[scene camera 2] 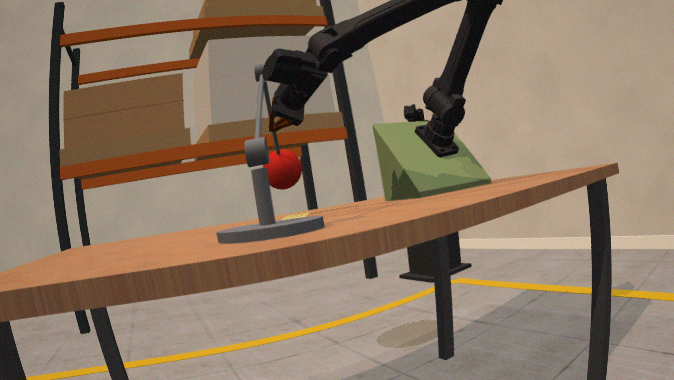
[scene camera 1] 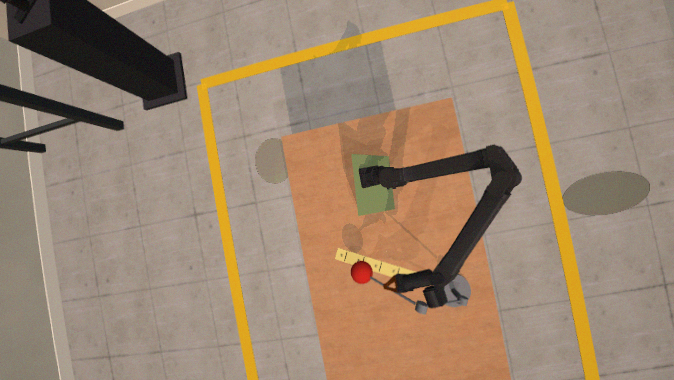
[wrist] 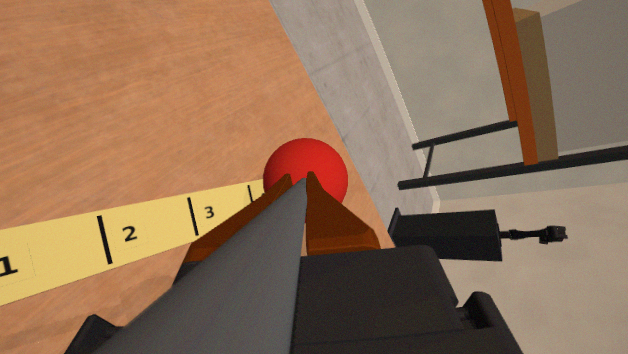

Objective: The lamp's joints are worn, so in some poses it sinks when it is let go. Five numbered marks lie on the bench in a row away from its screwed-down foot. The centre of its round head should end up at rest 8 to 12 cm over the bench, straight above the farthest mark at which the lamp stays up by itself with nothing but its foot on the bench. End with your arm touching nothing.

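Frame: origin at the arm's base, x right, y ahead, z up, level; millimetres.
Seen in the pictures: gripper, fingertip midpoint: (scene camera 2: 271,129) (scene camera 1: 384,287) (wrist: 300,180); arm's base at its link origin: (scene camera 2: 436,141) (scene camera 1: 369,176).
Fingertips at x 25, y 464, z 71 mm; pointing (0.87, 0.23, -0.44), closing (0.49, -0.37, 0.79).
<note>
Pixels of each thing's top centre, then the offset from my fingertips to it. "spot": a spot on its surface instead. Level surfaces: height alone.
- lamp's round red head at a spot on its surface: (wrist: 320,160) spot: dx +79, dy -23, dz -46 mm
- grey foot at a spot on its surface: (scene camera 2: 270,233) spot: dx -399, dy +163, dz -203 mm
- lower rod at a spot on its surface: (scene camera 2: 259,110) spot: dx -246, dy +105, dz -10 mm
- wooden bench at its surface level: dz -210 mm
The lamp's round red head (scene camera 1: 361,272) (scene camera 2: 282,169) (wrist: 320,160) hangs above the bench. In scene camera 1 it appears beside the far half of the yellow mark strip (scene camera 1: 342,255) (scene camera 2: 296,216) (wrist: 150,220); in the wrist view it covers the strip's far end, with 1, 2 and 3 readable. The grey foot (scene camera 1: 462,287) (scene camera 2: 270,233) stands on the bench, its post upright. The lower rod (scene camera 2: 259,110) rises steeply to the elbow (scene camera 1: 421,307). My gripper (scene camera 1: 388,285) (scene camera 2: 272,131) (wrist: 300,180) is shut on the outer lamp rod (scene camera 1: 407,298) (scene camera 2: 276,144) (wrist: 225,270), between elbow and head.
The wooden bench (scene camera 1: 400,340) (scene camera 2: 150,255) carries a green block (scene camera 1: 372,202) (scene camera 2: 415,150), on which my arm's base stands. My forearm (scene camera 1: 475,230) reaches over the foot's side of the bench. A shelf rack (scene camera 2: 56,125) with boxes stands behind the bench.
</note>
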